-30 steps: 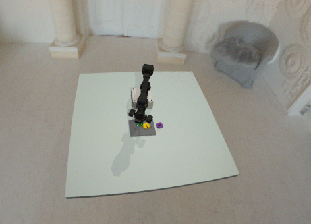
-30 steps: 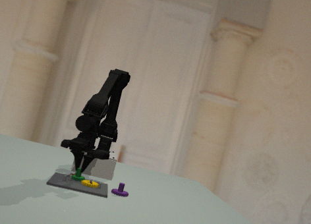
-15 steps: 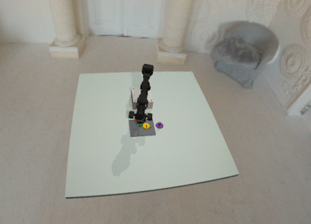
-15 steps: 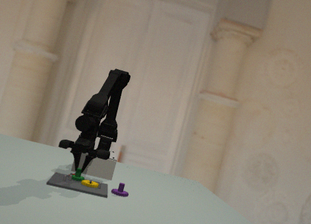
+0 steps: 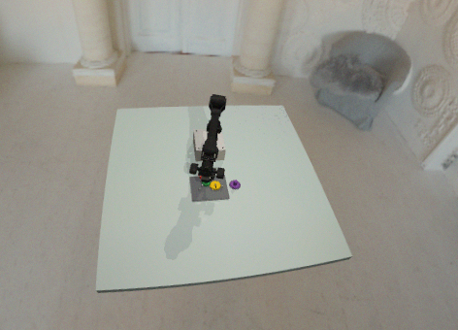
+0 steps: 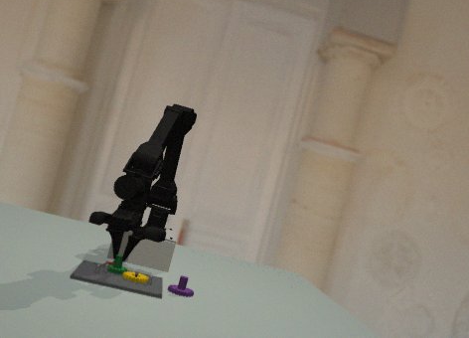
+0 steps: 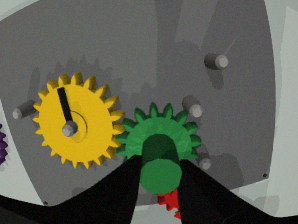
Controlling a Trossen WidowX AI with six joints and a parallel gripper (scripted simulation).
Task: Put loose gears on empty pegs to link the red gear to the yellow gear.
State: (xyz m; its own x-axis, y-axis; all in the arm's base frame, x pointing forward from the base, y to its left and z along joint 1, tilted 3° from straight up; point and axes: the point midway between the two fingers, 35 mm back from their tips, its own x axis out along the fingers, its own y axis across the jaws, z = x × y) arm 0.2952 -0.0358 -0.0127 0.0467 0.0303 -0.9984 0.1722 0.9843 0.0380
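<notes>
My gripper tip is now 10 mm above the green gear. Round my gripper tip: yellow gear (20 mm ahead, 50 mm to the left, 20 mm below); purple gear (170 mm to the left, 20 mm below); red gear (40 mm behind, 20 mm to the right, 20 mm below).
</notes>
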